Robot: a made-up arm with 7 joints.
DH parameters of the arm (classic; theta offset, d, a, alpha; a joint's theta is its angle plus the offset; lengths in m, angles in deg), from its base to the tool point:
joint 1: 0 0.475 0 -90
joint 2: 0 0 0 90
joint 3: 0 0.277 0.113 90
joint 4: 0 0 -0.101 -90
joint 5: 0 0.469 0 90
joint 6: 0 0 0.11 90
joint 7: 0 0 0 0
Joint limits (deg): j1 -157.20..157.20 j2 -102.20..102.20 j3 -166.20..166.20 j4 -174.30..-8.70 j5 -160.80..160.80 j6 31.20..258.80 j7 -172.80..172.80
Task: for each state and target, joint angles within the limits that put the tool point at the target. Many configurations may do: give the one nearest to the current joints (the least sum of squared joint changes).
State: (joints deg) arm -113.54 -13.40 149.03 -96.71 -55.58 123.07 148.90
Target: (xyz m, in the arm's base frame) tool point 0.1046 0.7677 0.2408
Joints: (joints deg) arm -89.19 -52.29 166.20 -84.55 -54.06 119.48 148.90
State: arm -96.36 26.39 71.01 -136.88 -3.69 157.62 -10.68
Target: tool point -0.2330 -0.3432 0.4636
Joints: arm -142.27 -21.30 23.06 -171.91 12.46 182.18 -10.68
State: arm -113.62 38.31 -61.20 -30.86 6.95 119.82 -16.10
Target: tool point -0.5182 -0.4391 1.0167
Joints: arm -123.58 44.15 -61.41 -27.84 7.76 135.89 -16.10
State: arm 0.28 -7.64 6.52 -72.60 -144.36 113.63 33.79
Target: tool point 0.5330 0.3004 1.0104
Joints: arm 9.61 -3.66 16.48 -73.93 -143.77 113.61 33.79
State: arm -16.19 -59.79 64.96 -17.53 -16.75 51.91 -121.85
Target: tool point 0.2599 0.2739 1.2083
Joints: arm -34.61 -22.15 51.33 -47.59 -17.38 40.54 -121.85
